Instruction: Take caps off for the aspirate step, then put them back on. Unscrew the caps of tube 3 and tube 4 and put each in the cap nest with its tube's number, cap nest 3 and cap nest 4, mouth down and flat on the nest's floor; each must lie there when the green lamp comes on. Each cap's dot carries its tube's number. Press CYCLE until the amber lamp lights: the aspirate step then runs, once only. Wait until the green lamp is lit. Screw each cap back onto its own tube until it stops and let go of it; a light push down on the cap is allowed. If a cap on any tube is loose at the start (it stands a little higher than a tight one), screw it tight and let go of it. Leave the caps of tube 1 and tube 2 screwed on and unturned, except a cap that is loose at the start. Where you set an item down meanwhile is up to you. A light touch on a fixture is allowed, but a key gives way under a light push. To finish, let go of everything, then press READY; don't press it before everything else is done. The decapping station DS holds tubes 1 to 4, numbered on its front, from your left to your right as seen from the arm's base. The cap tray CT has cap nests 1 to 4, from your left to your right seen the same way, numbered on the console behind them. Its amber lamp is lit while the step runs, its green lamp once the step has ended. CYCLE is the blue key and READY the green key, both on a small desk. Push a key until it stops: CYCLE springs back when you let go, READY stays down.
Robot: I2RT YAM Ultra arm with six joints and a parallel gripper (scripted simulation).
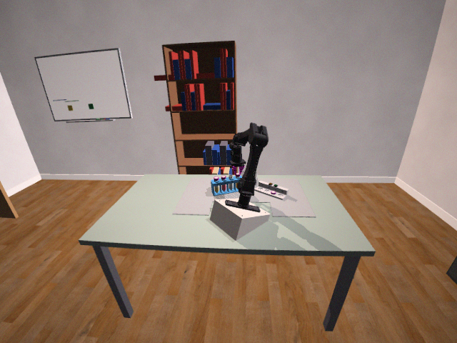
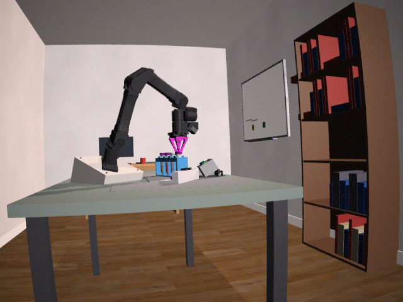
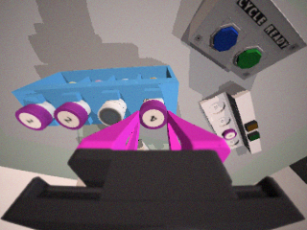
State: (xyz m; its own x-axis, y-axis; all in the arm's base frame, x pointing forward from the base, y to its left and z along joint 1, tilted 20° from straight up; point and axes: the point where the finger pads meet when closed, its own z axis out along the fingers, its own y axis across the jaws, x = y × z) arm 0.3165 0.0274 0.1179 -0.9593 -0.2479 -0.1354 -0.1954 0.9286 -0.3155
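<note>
Right now my hand is 80 mm short of the green ready key, 110 mm to the left of it and 60 mm above it. Also, from my hand: purple cap: 10 mm below; grey key desk: 100 mm ahead, 90 mm to the right, 70 mm below; blue cycle key: 90 mm ahead, 70 mm to the right, 60 mm below.
</note>
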